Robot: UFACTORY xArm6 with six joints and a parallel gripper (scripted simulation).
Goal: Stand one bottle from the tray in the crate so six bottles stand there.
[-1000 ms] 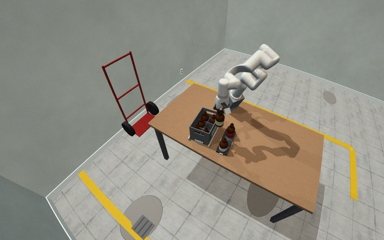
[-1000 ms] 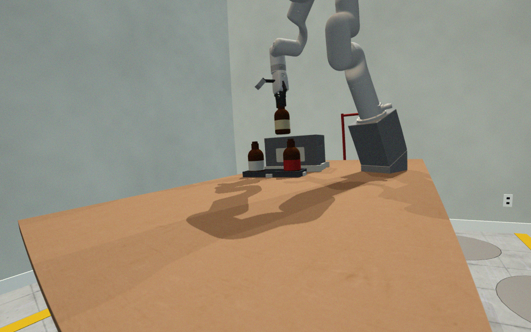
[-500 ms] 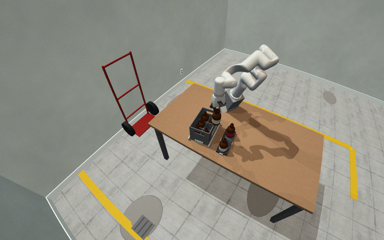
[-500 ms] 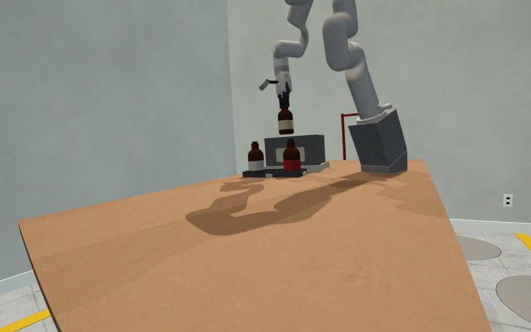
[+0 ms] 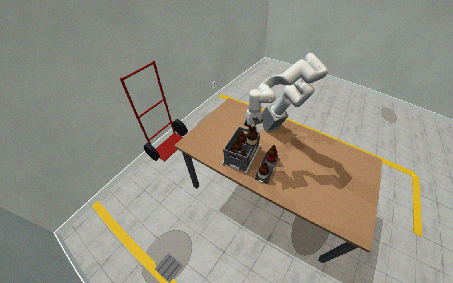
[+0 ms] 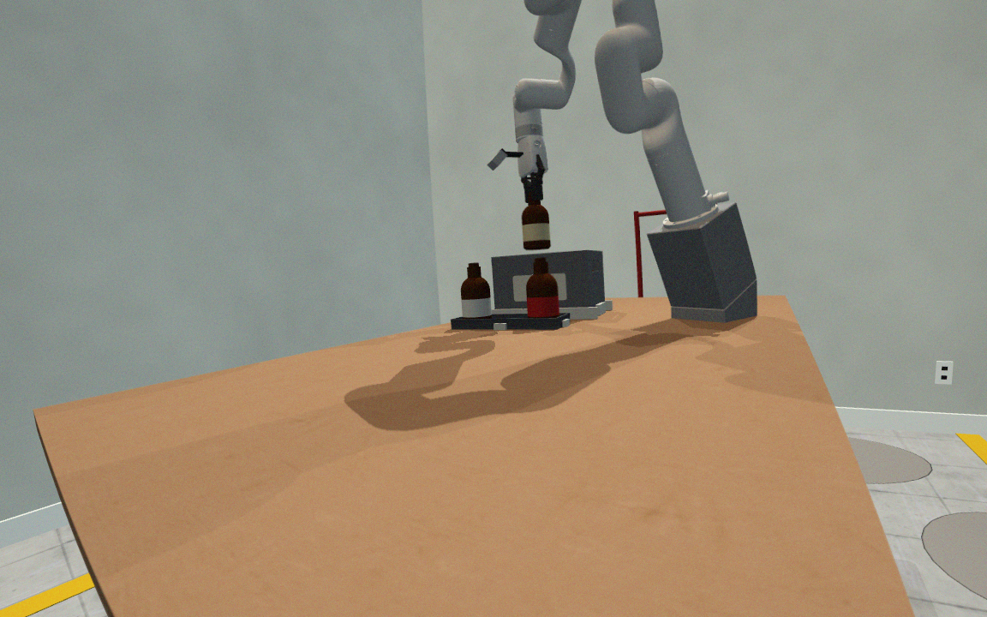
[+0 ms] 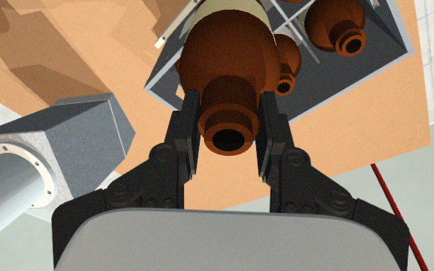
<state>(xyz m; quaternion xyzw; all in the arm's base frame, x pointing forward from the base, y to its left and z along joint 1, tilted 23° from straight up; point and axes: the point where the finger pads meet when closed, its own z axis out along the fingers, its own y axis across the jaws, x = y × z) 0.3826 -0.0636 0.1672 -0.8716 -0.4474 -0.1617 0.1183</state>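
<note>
Right now the grey crate is 250 mm below my hand, 70 mm to the right of it and 10 mm ahead of it. The rest, counted from my hand: dark tray (320 mm below, 150 mm to the left).
</note>
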